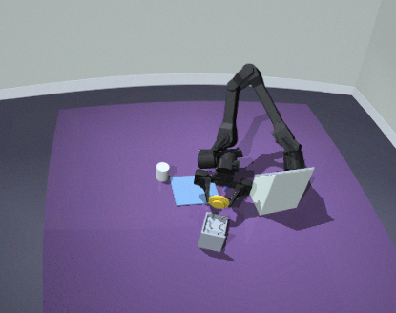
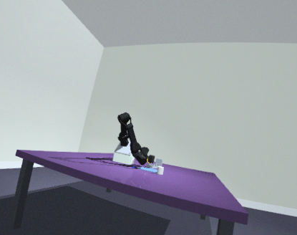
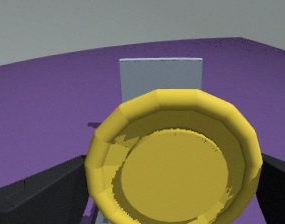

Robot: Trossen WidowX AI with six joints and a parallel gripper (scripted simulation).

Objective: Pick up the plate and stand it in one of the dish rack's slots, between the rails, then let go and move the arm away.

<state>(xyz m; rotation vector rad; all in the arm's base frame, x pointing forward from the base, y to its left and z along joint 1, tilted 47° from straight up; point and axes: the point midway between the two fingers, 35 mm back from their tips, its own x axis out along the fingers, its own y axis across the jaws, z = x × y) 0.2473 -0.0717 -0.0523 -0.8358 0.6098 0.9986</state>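
Right now my gripper tip is 2 cm short of the grey dish rack, 6 cm to the right of it and 5 cm above it. From my gripper tip the other things lie so: light blue mat: 3 cm ahead, 13 cm to the right, 7 cm below; blue spoon: 8 cm behind, 17 cm to the right, 6 cm below; yellow plate: 1 cm to the right.
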